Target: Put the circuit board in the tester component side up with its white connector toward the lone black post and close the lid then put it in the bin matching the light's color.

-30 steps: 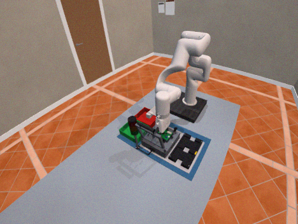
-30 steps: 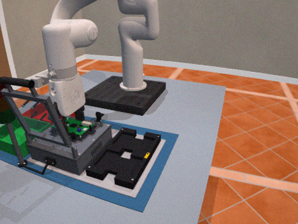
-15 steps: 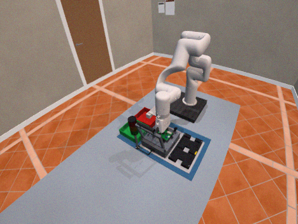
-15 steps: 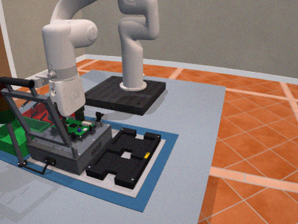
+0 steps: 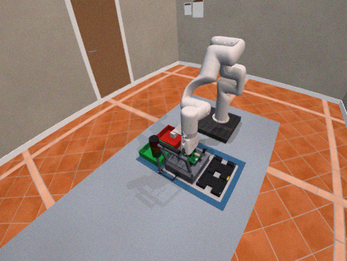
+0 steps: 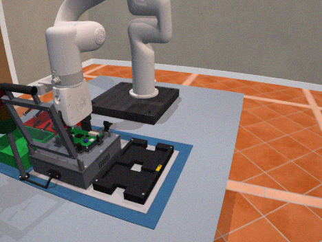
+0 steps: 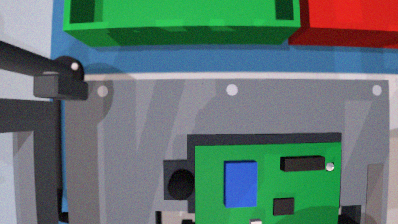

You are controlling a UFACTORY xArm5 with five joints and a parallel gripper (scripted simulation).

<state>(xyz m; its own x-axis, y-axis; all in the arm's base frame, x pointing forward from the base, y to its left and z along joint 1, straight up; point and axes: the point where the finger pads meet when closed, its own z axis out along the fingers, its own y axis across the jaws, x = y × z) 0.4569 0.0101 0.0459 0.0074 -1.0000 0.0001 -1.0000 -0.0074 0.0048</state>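
My hand is right at the green circuit board. From my hand the other things lie so: green bin 50 mm ahead, 200 mm to the right, 70 mm below; black catch 60 mm behind, 60 mm to the left, 10 mm above; clear lid 120 mm ahead, 100 mm above.
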